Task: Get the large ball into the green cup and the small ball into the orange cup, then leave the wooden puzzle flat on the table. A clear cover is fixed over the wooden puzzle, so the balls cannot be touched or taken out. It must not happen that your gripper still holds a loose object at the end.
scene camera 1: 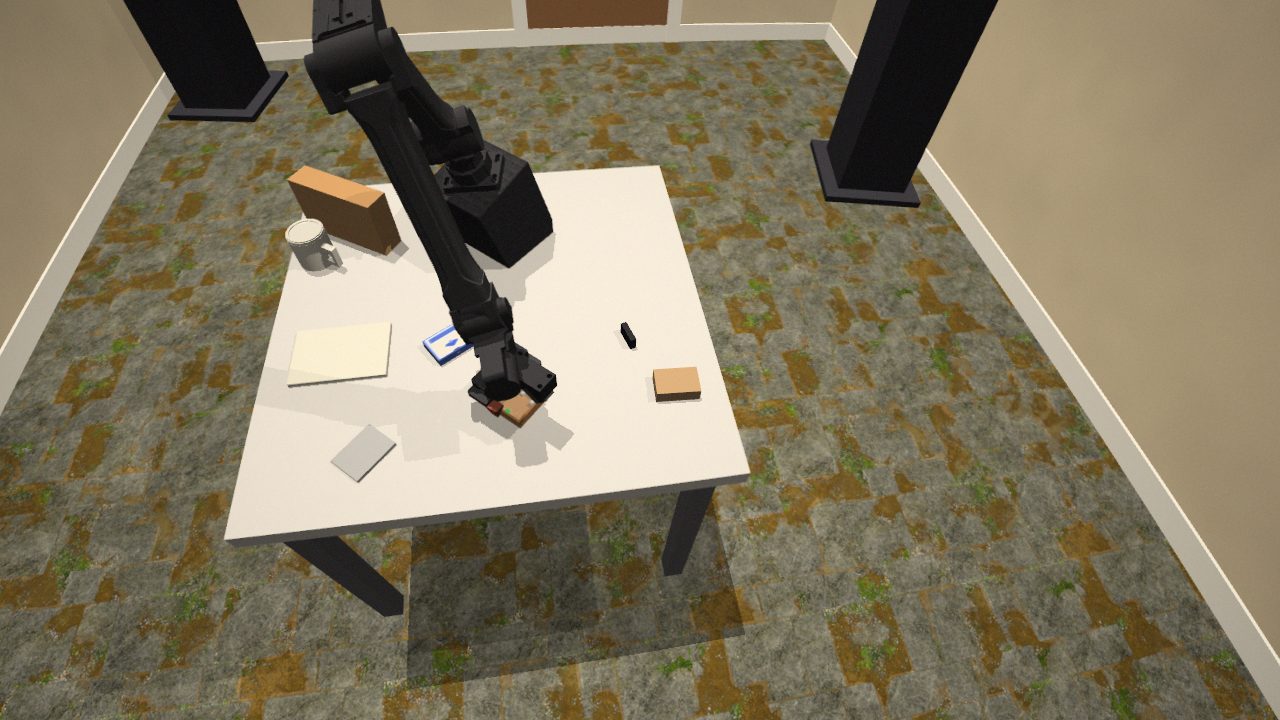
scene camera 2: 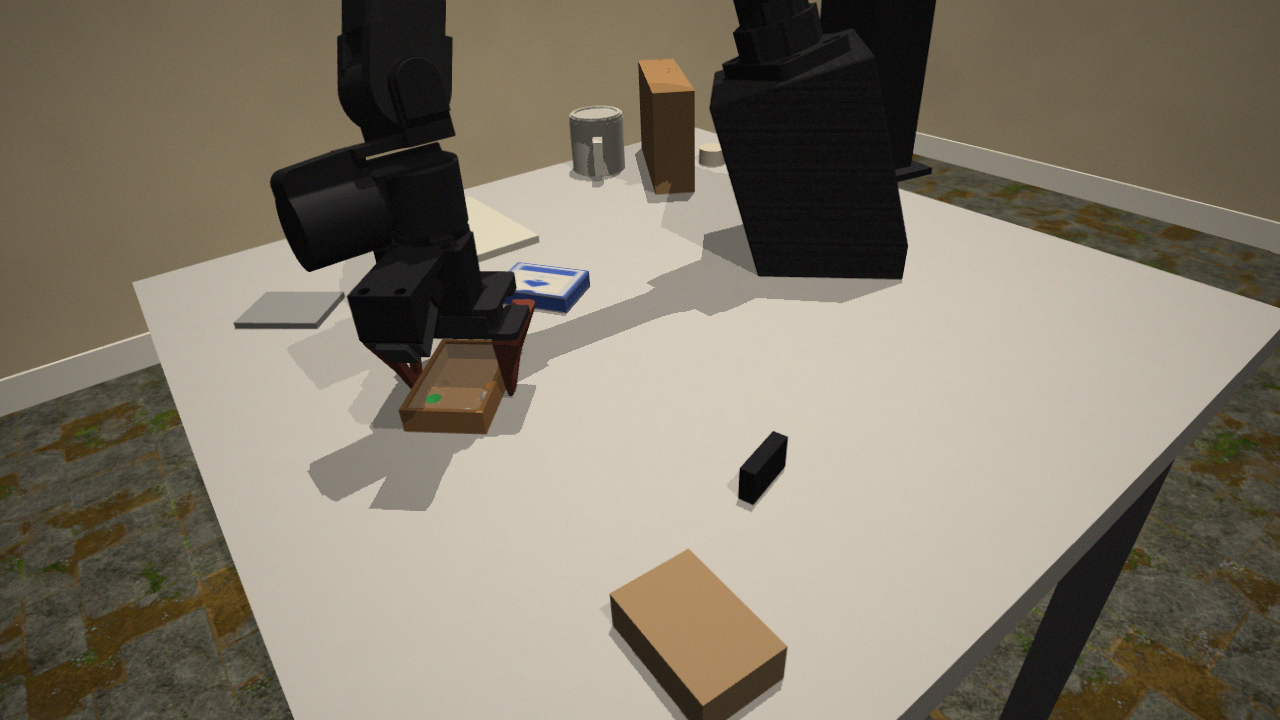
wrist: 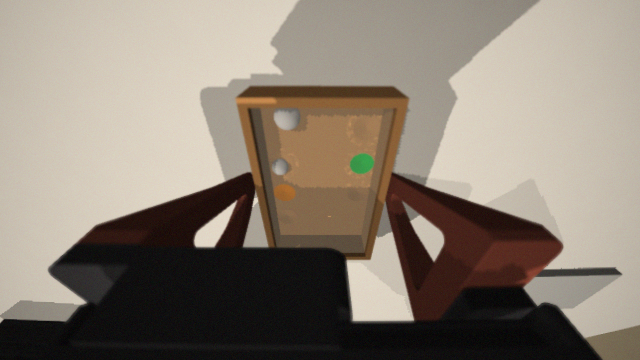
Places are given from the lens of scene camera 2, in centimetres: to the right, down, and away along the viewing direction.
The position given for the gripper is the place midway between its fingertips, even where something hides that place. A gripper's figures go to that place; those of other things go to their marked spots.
gripper (scene camera 2: 465,390): -15, 3, 63
wooden puzzle (scene camera 2: 459,391): -15, 3, 61
grey tile (scene camera 2: 273,310): -39, -5, 77
The marked spots on the wooden puzzle and the grey tile are 30 cm apart.
